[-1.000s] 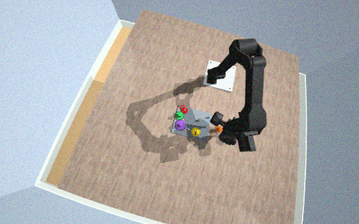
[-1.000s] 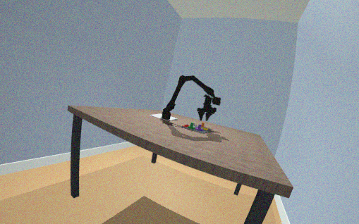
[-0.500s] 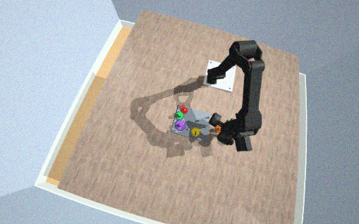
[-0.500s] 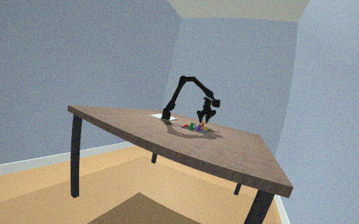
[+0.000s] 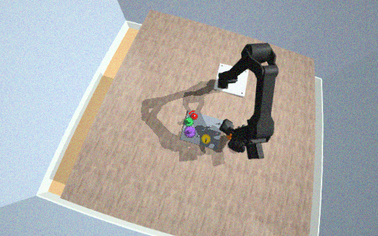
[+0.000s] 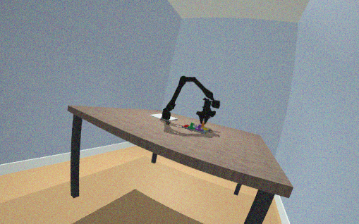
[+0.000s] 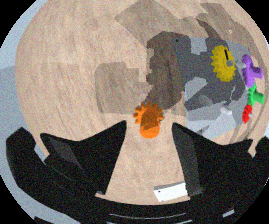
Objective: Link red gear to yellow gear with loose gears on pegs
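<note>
Right now my gripper tip is 14 cm to the left of the yellow gear, 4 cm short of it and 1 cm above it. Also, from my gripper tip: red gear: 21 cm to the right, 8 cm behind, 1 cm below; purple gear: 23 cm to the right, 1 cm ahead; orange gear: 1 cm below.
</note>
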